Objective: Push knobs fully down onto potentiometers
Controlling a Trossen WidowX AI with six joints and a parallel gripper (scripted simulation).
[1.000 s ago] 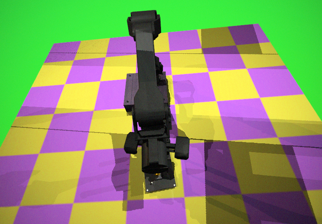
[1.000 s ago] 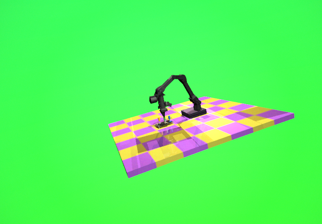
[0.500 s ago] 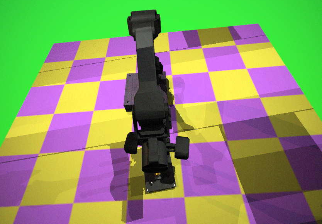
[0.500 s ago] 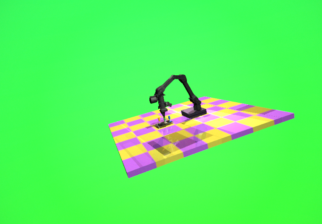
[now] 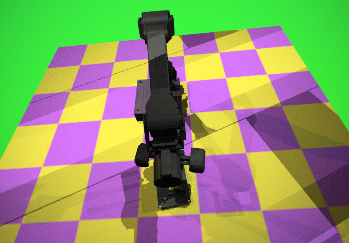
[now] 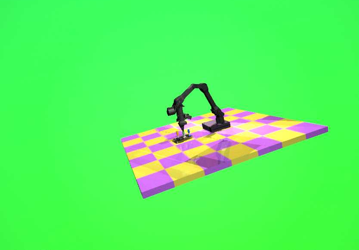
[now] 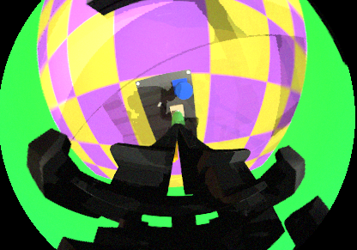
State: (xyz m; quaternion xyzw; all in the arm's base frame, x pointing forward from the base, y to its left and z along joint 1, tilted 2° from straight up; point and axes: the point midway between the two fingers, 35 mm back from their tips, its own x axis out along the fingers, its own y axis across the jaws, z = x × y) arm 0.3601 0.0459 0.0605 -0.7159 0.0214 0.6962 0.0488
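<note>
My gripper tip is now 5 cm short of the orange knob and 1 cm to the left of it. Round my gripper tip: green knob 1 cm below.
</note>
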